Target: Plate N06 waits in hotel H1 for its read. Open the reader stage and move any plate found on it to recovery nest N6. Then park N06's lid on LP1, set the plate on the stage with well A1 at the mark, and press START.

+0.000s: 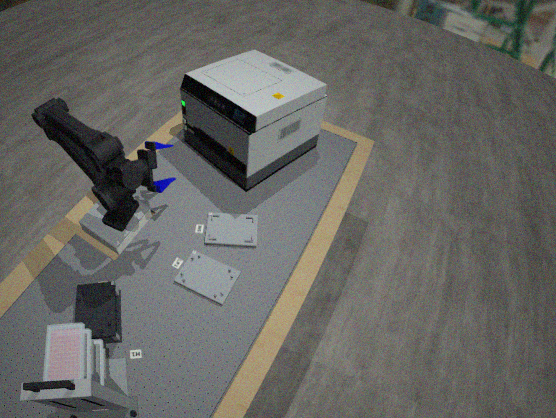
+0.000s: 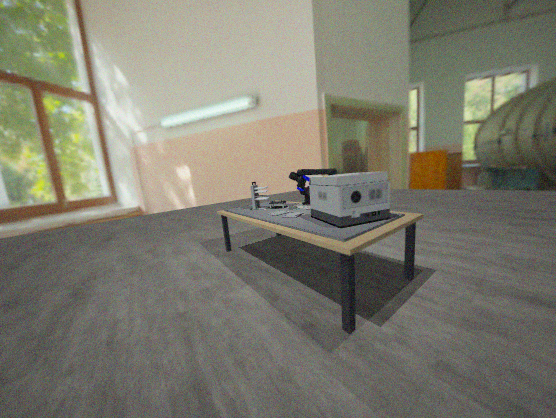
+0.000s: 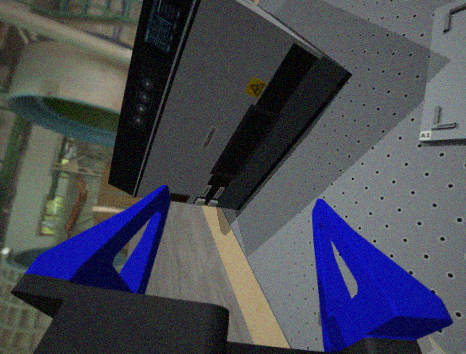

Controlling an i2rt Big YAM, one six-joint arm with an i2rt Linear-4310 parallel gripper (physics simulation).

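Places are measured from the arm's base along level axes (x ahead, y left, z up), in centimetres.
Pixels of known places: gripper, fingertip midpoint: (image 1: 173,162) (image 2: 306,186) (image 3: 240,198); arm's base, link origin: (image 1: 121,213) (image 2: 309,203).
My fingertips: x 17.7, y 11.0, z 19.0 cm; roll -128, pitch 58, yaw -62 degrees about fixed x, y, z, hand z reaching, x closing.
Ahead of a thing's pixels: the offset from my fingertips to its top centre. "spot": to the spot under its first point.
My gripper (image 1: 173,162) (image 2: 303,184) (image 3: 240,198) is open and empty, raised in front of the reader. The white-and-dark reader @(dx +9.2, dy +42.4, dz +8.4 cm) (image 1: 290,107) (image 2: 350,197) (image 3: 185,90) stands at the table's far end; its front opening looks dark and no stage sticks out. Two small buttons @(spot: dx -11.7, dy +31.4, dz -12.8 cm) (image 3: 213,191) show low on its front. A flat grey nest @(dx +18.7, dy -1.1, dz -21.0 cm) (image 1: 231,230) (image 3: 447,95) with corner brackets is bare, its label blurred. A tilted grey pad @(spot: dx +18.3, dy -20.0, dz -21.8 cm) (image 1: 207,277) with small posts is also bare. A pink-topped plate @(dx +2.7, dy -58.8, dz +0.5 cm) (image 1: 65,352) shows at the hotel (image 1: 92,392) (image 2: 253,196), beside the H1 label @(spot: dx +8.5, dy -49.5, dz -22.8 cm) (image 1: 135,354); N06 cannot be identified.
A black fixture @(dx -6.0, dy -44.0, dz -15.2 cm) (image 1: 95,307) stands between the arm and the hotel. The arm's base plate (image 1: 97,227) is by the table's left edge. The wooden table edge (image 1: 300,270) (image 2: 280,232) (image 3: 250,295) borders the grey perforated mat.
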